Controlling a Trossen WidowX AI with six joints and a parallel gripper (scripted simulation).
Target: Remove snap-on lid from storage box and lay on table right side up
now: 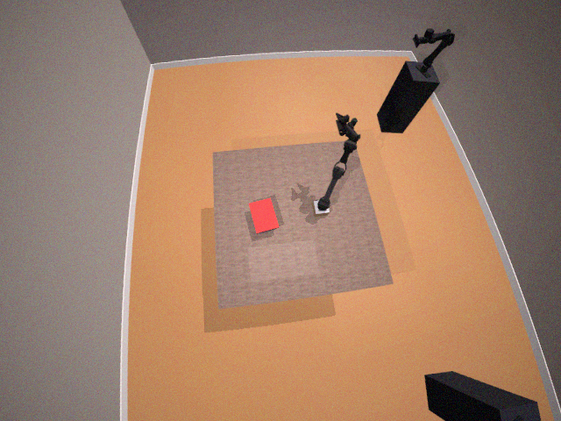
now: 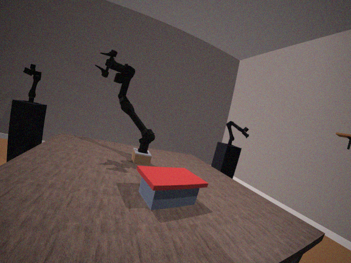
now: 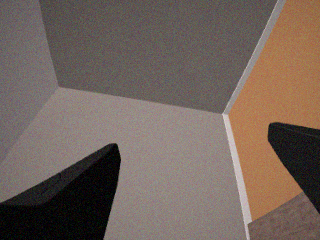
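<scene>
Now: the lid 500 mm to the left of my gripper tip, 490 mm below it and 480 mm ahead of it. The rest, counted from my gripper tip: blue-grey storage box: 540 mm below, 500 mm to the left, 480 mm ahead.
</scene>
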